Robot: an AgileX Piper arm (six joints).
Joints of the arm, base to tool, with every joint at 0 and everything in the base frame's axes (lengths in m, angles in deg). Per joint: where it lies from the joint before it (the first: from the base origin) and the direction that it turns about. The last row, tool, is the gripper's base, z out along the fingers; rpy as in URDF.
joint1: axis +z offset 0 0 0.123
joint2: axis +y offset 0 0 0
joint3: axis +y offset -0.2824 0 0.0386
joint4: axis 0.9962 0 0.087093 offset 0.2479 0 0.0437
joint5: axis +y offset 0 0 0
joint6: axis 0.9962 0 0.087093 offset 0.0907 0 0.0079
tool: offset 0 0 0 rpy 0 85.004 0
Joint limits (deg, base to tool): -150..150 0..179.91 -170..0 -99.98..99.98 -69.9..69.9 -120..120
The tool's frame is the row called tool.
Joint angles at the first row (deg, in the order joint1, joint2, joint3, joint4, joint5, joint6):
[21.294, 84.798, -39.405, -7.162, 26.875, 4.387]
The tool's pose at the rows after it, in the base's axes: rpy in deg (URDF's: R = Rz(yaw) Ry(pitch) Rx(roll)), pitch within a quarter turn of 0, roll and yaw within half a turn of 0; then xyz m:
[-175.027 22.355 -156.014 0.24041 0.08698 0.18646]
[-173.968 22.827 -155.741 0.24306 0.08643 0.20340]
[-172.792 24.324 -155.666 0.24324 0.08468 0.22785]
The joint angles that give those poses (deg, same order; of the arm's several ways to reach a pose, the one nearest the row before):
[21.295, 84.213, -41.107, -8.011, 29.581, 4.483]
[21.295, 82.551, -43.781, -8.869, 33.455, 4.675]
[21.295, 79.727, -46.919, -9.702, 37.944, 4.895]

